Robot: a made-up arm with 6 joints. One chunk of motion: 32 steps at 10 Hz.
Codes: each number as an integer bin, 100 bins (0 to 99) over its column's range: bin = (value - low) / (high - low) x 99, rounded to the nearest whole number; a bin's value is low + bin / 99 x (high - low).
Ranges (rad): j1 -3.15..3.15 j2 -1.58..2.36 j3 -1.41..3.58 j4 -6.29..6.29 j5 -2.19..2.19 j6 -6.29..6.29
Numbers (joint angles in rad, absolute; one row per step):
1: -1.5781 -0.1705 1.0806 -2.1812 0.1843 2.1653
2: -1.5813 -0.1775 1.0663 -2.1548 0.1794 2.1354
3: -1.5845 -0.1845 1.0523 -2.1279 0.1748 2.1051
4: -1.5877 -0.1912 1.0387 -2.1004 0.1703 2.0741
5: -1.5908 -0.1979 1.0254 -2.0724 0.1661 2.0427
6: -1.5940 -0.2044 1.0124 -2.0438 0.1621 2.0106
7: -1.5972 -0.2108 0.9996 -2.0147 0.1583 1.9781
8: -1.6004 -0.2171 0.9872 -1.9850 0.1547 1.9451
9: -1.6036 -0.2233 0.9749 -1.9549 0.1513 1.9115
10: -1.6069 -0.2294 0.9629 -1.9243 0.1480 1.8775
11: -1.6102 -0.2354 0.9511 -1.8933 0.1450 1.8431
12: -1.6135 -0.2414 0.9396 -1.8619 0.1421 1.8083
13: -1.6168 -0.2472 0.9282 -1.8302 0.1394 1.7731
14: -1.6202 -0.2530 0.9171 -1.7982 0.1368 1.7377
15: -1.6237 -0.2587 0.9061 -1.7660 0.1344 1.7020
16: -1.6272 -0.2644 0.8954 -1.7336 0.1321 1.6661
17: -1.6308 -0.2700 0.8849 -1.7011 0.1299 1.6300
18: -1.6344 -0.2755 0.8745 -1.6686 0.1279 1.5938
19: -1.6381 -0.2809 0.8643 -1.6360 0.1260 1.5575
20: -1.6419 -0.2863 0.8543 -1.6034 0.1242 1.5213
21: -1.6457 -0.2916 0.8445 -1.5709 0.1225 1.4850
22: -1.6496 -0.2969 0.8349 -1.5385 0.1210 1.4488
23: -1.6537 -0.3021 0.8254 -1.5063 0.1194 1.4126
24: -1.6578 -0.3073 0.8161 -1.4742 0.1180 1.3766
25: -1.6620 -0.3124 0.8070 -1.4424 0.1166 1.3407
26: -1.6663 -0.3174 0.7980 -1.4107 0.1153 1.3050
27: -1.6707 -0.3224 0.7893 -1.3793 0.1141 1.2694
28: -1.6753 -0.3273 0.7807 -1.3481 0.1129 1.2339
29: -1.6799 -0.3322 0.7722 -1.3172 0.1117 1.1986
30: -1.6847 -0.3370 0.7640 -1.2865 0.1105 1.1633
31: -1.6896 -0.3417 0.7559 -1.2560 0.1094 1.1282
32: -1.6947 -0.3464 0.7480 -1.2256 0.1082 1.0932
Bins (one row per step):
1: 25 35 49 32 54 67
2: 25 35 49 33 54 66
3: 25 35 49 33 53 66
4: 25 35 49 33 53 66
5: 25 35 48 33 53 66
6: 24 35 48 33 53 65
7: 24 34 48 34 53 65
8: 24 34 48 34 53 65
9: 24 34 47 34 53 65
10: 24 34 47 34 53 64
11: 24 34 47 35 53 64
12: 24 34 47 35 53 64
13: 24 33 46 35 53 63
14: 24 33 46 35 53 63
15: 24 33 46 36 53 63
16: 24 33 46 36 52 63
17: 24 33 46 36 52 62
18: 24 33 45 36 52 62
19: 24 33 45 37 52 62
20: 24 33 45 37 52 61
21: 24 32 45 37 52 61
22: 24 32 45 37 52 61
23: 24 32 44 38 52 61
24: 23 32 44 38 52 60
25: 23 32 44 38 52 60
26: 23 32 44 38 52 60
27: 23 32 44 39 52 59
28: 23 31 43 39 52 59
29: 23 31 43 39 52 59
30: 23 31 43 39 52 59
31: 23 31 43 40 52 58
32: 23 31 43 40 52 58

